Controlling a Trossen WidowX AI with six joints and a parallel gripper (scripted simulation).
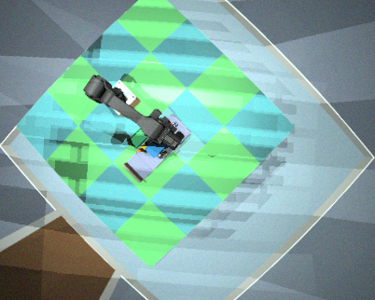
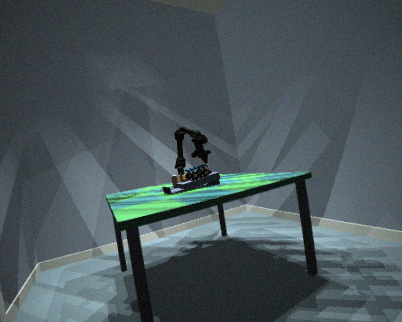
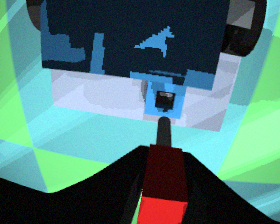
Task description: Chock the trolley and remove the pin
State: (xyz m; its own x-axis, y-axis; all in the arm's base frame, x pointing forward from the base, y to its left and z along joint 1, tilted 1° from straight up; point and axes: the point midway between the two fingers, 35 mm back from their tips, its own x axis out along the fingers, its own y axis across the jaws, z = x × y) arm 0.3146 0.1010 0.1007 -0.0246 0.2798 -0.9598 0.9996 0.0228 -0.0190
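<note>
The green tray is 20 cm to the right of my gripper tip, 18 cm below it and 10 cm behind it. Round my gripper tip: blue trolley (11 cm to the right, 6 cm below, 2 cm ahead); then stop pin (right at my gripper tip); then ramp (12 cm below, 10 cm to the right, 2 cm ahead).
</note>
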